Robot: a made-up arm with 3 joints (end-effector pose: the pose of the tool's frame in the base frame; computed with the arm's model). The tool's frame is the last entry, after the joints. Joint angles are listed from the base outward.
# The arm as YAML. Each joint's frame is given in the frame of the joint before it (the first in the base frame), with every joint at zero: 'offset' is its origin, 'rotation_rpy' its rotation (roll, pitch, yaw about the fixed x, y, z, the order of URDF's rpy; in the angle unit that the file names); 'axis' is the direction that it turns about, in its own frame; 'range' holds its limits. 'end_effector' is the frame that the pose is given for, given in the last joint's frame.
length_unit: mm
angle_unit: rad
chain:
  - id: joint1
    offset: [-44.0, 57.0, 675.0]
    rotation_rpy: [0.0, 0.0, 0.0]
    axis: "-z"
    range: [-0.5, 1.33]
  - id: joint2
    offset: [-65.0, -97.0, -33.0]
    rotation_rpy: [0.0, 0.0, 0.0]
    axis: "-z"
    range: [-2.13, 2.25]
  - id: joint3
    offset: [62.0, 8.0, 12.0]
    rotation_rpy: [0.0, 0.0, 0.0]
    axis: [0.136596, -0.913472, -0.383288]
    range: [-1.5, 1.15]
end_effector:
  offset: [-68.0, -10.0, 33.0]
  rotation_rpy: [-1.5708, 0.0, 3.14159]
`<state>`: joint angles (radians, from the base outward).
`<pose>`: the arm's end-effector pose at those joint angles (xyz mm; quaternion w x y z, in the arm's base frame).
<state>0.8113 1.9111 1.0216</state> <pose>-145.2 14.3 619.4 0.5190 -0.7428 0.3003 0.2978</pose>
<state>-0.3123 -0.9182 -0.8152</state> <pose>-52.6 -21.6 724.4 0.2754 -0.6494 0.2891 -0.6472</pose>
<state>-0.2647 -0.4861 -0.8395</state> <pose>-43.8 -33.4 724.9 0.1090 -0.5700 0.4271 -0.6934</pose>
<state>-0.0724 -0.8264 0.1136</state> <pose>-108.1 -51.5 679.6 0.3235 -0.2622 0.6634 -0.6217</pose>
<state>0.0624 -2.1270 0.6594</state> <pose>-122.7 -54.6 642.2 0.6097 -0.4489 0.6140 -0.2229</pose>
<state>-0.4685 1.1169 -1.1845</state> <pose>-10.1 -106.0 728.3 0.4024 0.3155 -0.6681 0.5406</pose>
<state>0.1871 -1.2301 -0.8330</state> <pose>-96.0 3.6 724.8 0.2101 -0.6243 0.3420 -0.6701</pose>
